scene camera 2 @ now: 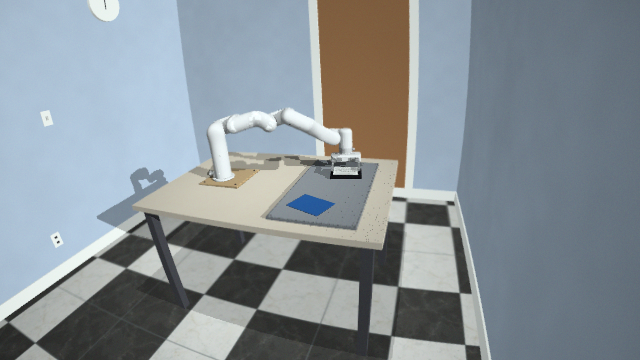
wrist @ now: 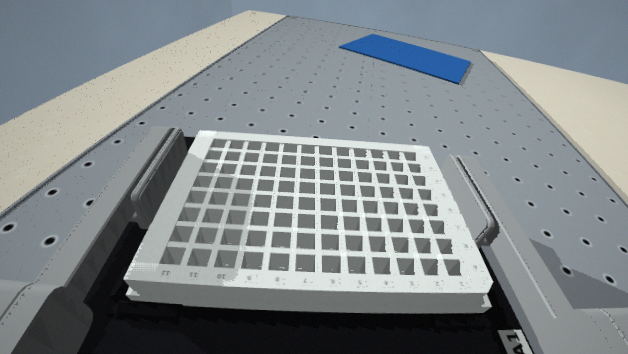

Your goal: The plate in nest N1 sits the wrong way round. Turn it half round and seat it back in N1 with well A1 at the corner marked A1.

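The white plate (scene camera 2: 346,171) (wrist: 305,287) is level, with its wells up, over the black nest N1 (scene camera 2: 346,176) (wrist: 300,331). In the wrist view its numbers run from 12 at left to 1 at right along the near edge, so well A1 (wrist: 452,267) is at the near right. The nest's A1 label (wrist: 514,342) is at that same corner. My gripper (scene camera 2: 346,168) (wrist: 316,190) is shut on the plate, one finger at each short end. The plate's lower flange shows above the black nest; how deep it sits is hard to tell.
A blue square (scene camera 2: 310,205) (wrist: 407,59) lies flat on the grey perforated board (scene camera 2: 345,200) (wrist: 280,107), away from the nest. The arm's base stands on a wooden plate (scene camera 2: 245,179) at the left of the table (scene camera 2: 220,212).
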